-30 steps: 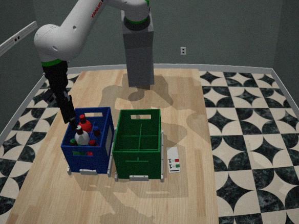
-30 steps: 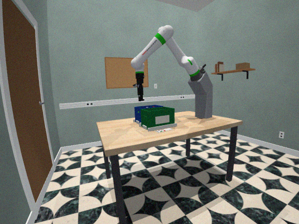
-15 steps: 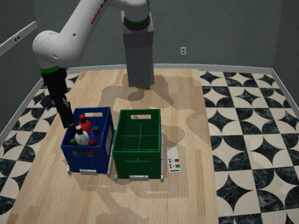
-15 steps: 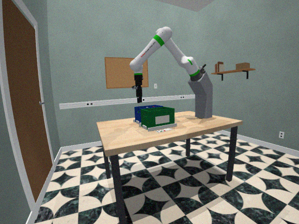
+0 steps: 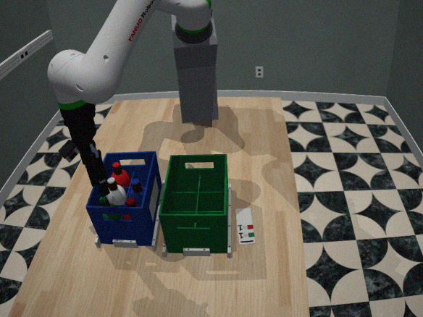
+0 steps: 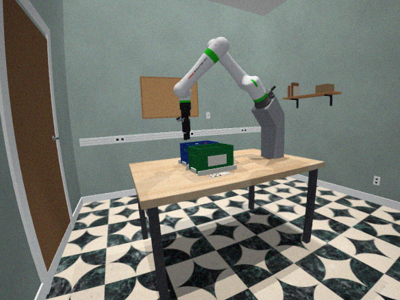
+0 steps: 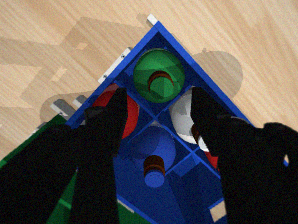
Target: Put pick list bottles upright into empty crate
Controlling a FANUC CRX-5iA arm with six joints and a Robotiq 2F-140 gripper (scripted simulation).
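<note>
My hand is 150 mm above the green bottle. The rest, counted from my hand: blue bottle: 150 mm below, 100 mm behind, 60 mm to the left; then white bottle: 150 mm below, 90 mm behind, 20 mm to the right; then blue crate: 150 mm below, 100 mm behind, 20 mm to the left.
</note>
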